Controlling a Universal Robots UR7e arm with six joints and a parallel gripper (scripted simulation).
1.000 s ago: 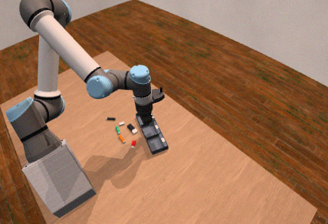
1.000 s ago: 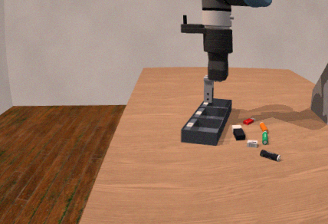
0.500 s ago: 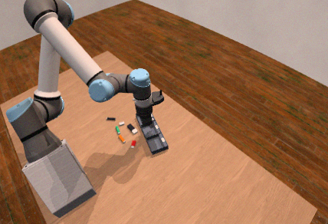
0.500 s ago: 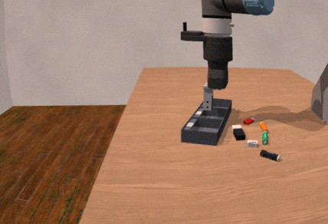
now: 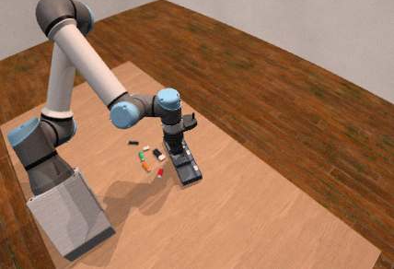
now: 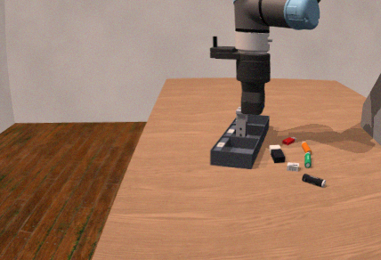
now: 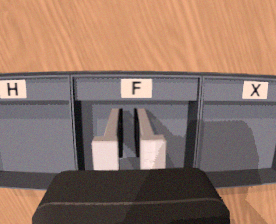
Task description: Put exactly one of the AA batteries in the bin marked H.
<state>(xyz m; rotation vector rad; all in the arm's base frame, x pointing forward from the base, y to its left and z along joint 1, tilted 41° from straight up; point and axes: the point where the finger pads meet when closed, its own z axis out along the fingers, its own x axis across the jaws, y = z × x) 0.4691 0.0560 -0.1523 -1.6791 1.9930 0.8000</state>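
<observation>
The dark three-compartment bin is 2 cm below my hand and 1 cm behind it. Also, from my hand: black-and-white block: 8 cm behind, 6 cm to the left, 3 cm below; then orange battery: 15 cm behind, 4 cm to the left, 3 cm below; then red piece: 12 cm behind, 3 cm below, 2 cm to the right.
</observation>
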